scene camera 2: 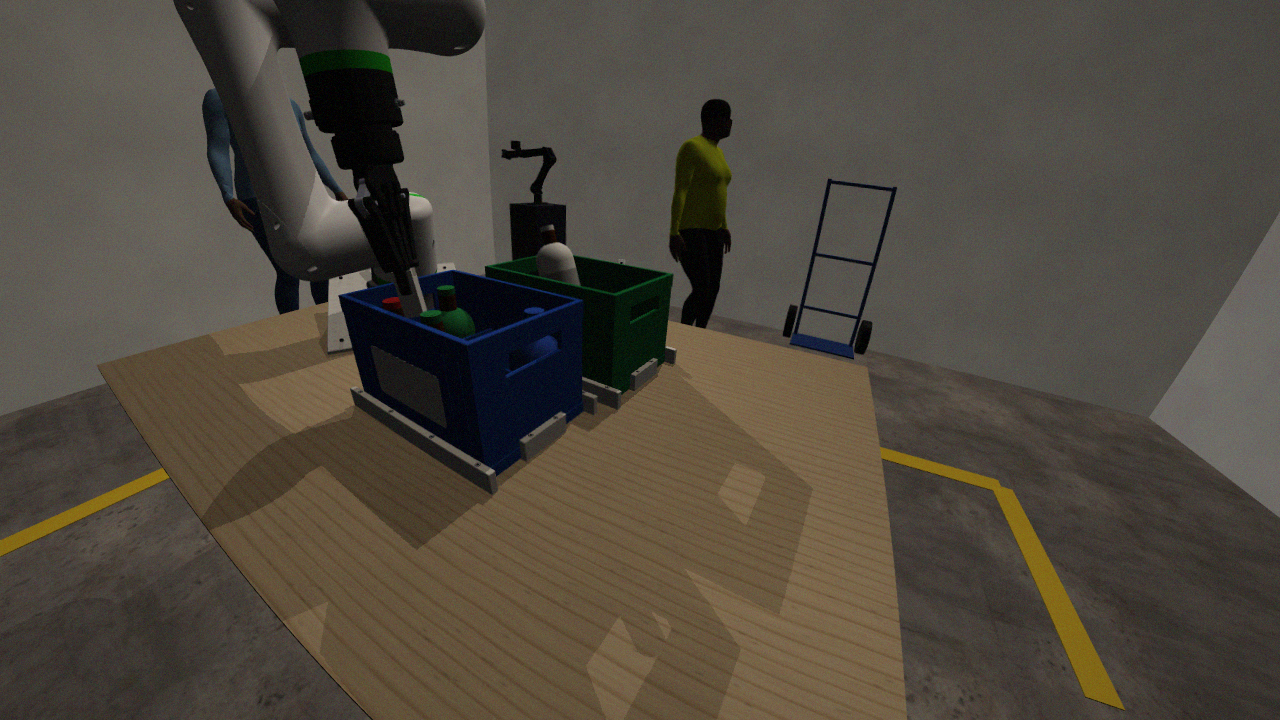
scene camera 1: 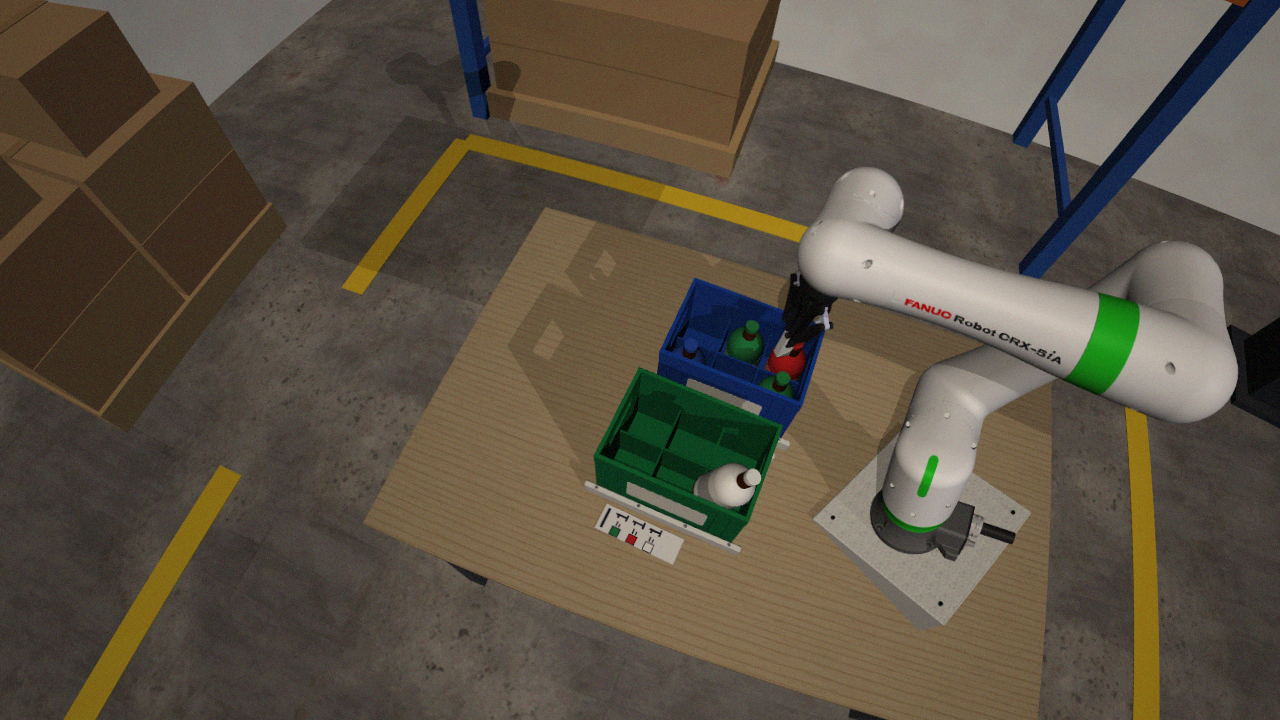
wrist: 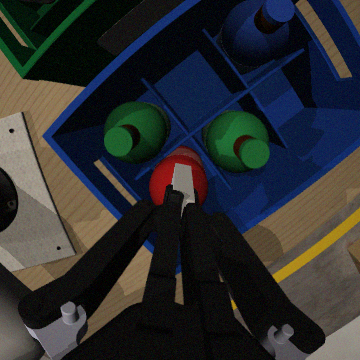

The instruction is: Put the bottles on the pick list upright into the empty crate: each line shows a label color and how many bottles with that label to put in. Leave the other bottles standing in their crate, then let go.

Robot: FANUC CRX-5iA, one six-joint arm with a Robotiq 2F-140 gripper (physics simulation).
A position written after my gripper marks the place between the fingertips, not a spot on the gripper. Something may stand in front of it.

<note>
I see my gripper (scene camera 2: 416,315), a white bottle (scene camera 1: 731,485), a red bottle (scene camera 1: 794,363), a green bottle (scene camera 2: 456,321), a green bottle (scene camera 1: 745,343) and a rail (scene camera 1: 603,492).
The red bottle shows as well in the wrist view (wrist: 161,175). My gripper shows as well in scene camera 1 (scene camera 1: 781,352) and in the wrist view (wrist: 179,176).
</note>
